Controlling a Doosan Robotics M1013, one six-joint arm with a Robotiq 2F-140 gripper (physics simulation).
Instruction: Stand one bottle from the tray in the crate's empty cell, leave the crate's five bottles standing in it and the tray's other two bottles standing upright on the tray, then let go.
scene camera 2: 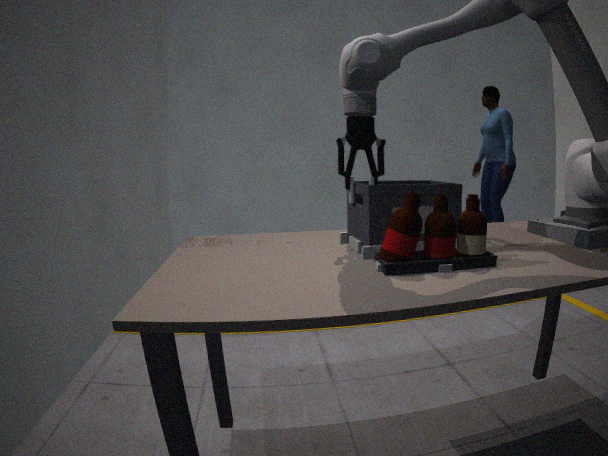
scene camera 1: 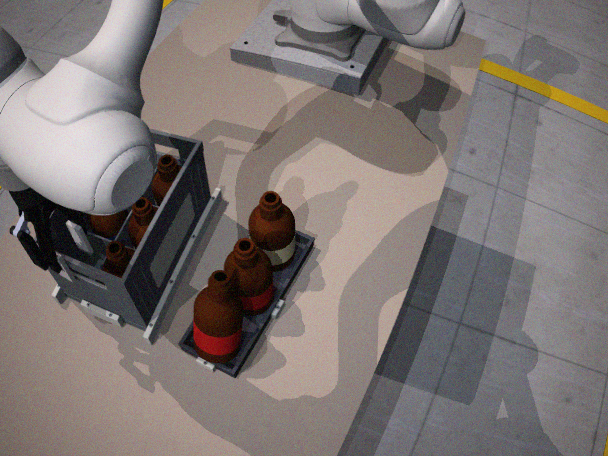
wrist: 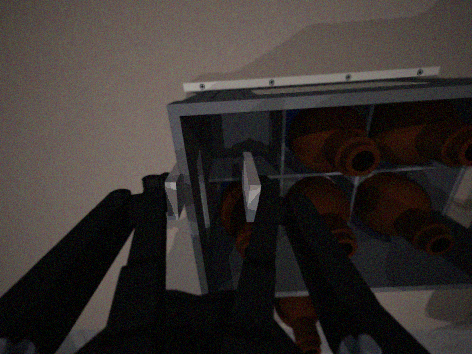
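Where they show: gripper, fingertip midpoint: (scene camera 2: 361, 202) (wrist: 217, 165); arm's base, link origin: (scene camera 2: 586, 223) (scene camera 1: 325, 32).
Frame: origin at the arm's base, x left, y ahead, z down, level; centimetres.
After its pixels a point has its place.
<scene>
The grey crate (scene camera 1: 136, 305) @(z -4.9, x 2.9, y 78.4 cm) (scene camera 2: 360, 227) @(z -1.1, x -3.7, y 79.3 cm) (wrist: 225, 106) @(z -12.3, x -15.6, y 77.0 cm) has six cells. Its empty cell (wrist: 246, 127) @(z 4.4, x -10.9, y 74.3 cm) is at the upper left in the wrist view; brown bottles (scene camera 1: 165, 181) (wrist: 320, 200) stand in the other cells. My gripper (scene camera 1: 49, 232) (scene camera 2: 362, 184) (wrist: 217, 165) @(z -6.8, x -9.4, y 77.7 cm) is open, pointing down, with nothing between its pads except the crate's end wall: one finger is outside, one inside. On the tray (scene camera 1: 252, 327) @(z 4.7, x 17.8, y 70.0 cm) (scene camera 2: 415, 268) @(z 4.1, x 19.4, y 72.4 cm), the red-label end bottle (scene camera 1: 218, 320) @(z -7.0, x 16.0, y 75.4 cm) (scene camera 2: 402, 235) @(z -2.8, x 17.9, y 75.0 cm) leans toward the middle bottle (scene camera 1: 250, 275) @(z -6.6, x 16.7, y 66.8 cm) (scene camera 2: 440, 230) @(z -3.6, x 18.5, y 66.3 cm). The cream-label bottle (scene camera 1: 272, 230) @(z -6.3, x 16.1, y 58.4 cm) (scene camera 2: 472, 227) @(z -3.8, x 17.9, y 57.7 cm) is upright. The arm hides part of the crate.
Pale strips (scene camera 1: 172, 282) @(z 2.2, x 2.9, y 69.7 cm) (wrist: 310, 77) @(z 2.2, x -17.8, y 67.1 cm) line the crate's foot. The tray lies beside the crate on the table (scene camera 1: 310, 420) @(z 5.2, x 32.7, y 80.4 cm) (scene camera 2: 250, 280) @(z 5.2, x 17.4, y 106.5 cm). A second arm's base plate (scene camera 1: 300, 67) @(z 1.8, x -0.2, y 13.1 cm) is at the back in scene camera 1. A person (scene camera 2: 495, 145) stands behind the table.
</scene>
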